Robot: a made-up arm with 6 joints.
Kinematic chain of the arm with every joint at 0, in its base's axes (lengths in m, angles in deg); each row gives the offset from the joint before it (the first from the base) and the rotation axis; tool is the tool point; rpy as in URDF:
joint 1: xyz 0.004 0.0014 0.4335 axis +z
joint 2: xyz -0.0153 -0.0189 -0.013 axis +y
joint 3: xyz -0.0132 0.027 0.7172 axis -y
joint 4: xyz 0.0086 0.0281 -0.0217 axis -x
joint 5: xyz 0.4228 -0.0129 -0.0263 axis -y
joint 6: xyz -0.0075 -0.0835 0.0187 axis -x
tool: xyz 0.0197 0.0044 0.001 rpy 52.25 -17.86 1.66
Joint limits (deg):
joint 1: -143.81..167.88
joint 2: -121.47..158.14
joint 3: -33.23..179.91
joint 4: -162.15..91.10
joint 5: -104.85..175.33
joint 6: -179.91..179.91
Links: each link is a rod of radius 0.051 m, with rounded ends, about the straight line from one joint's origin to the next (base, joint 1, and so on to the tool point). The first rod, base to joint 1, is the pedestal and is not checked.
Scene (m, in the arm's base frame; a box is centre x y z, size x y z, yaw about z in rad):
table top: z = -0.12
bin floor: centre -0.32 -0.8 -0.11 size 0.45 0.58 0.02 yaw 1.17
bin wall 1: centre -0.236 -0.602 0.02 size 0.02 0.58 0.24 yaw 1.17
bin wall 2: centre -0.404 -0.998 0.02 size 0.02 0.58 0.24 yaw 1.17
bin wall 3: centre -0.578 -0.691 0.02 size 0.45 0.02 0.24 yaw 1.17
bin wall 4: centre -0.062 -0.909 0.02 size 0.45 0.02 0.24 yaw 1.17
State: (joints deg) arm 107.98 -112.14 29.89 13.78 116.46 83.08
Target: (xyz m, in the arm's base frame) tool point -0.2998 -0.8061 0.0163
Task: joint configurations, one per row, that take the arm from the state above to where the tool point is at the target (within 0.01 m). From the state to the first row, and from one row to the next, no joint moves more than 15 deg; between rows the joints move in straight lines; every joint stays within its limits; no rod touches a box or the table.
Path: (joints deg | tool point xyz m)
1: 103.81 -107.93 44.10 16.82 116.16 83.11 | 0.3141 -1.0050 0.3942
2: 99.64 -103.73 58.31 19.87 115.86 83.14 | 0.2475 -1.0718 0.3741
3: 95.48 -99.52 72.52 22.91 115.55 83.17 | 0.1711 -1.1167 0.3506
4: 91.31 -95.31 86.74 25.95 115.25 83.20 | 0.0886 -1.1380 0.3257
5: 87.14 -91.11 100.95 28.99 114.95 83.23 | 0.0044 -1.1350 0.3016
6: 82.97 -86.90 115.16 32.04 114.65 83.26 | -0.0769 -1.1081 0.2811
7: 78.81 -82.69 129.37 35.08 114.35 83.29 | -0.1511 -1.0590 0.2662
8: 74.64 -78.49 143.58 38.12 114.05 83.31 | -0.2149 -0.9899 0.2587
9: 70.47 -74.28 157.79 41.17 113.74 83.34 | -0.2652 -0.9043 0.2608
10: 66.30 -70.07 172.00 44.21 113.44 83.37 | -0.2998 -0.8061 0.2736
11: 66.23 -79.93 165.25 42.95 113.51 83.36 | -0.3041 -0.8159 0.1462
12: 66.16 -89.80 158.50 41.69 113.57 83.35 | -0.2997 -0.8061 0.0163

